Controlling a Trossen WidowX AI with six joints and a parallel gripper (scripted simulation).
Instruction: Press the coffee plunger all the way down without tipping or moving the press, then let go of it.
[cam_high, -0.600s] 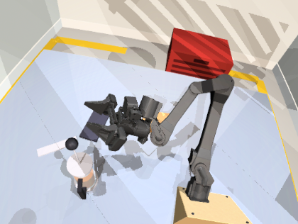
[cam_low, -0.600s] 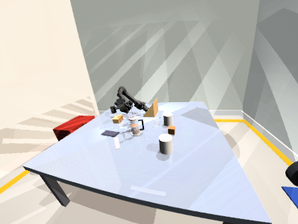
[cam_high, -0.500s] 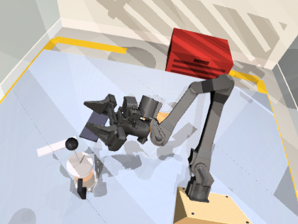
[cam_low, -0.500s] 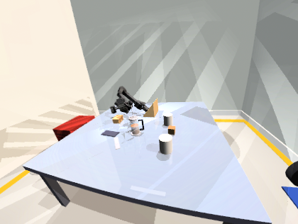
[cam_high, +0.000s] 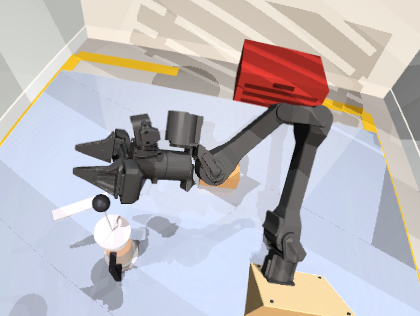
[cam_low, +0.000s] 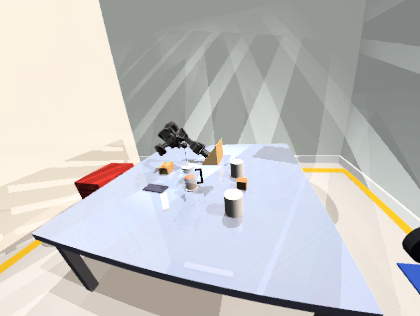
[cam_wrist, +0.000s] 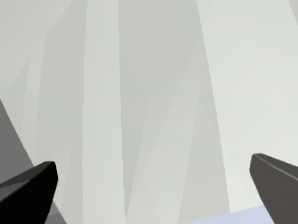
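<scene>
Now: the coffee press 6 cm behind my gripper tip, 7 cm to the left of it and 17 cm below it.
</scene>
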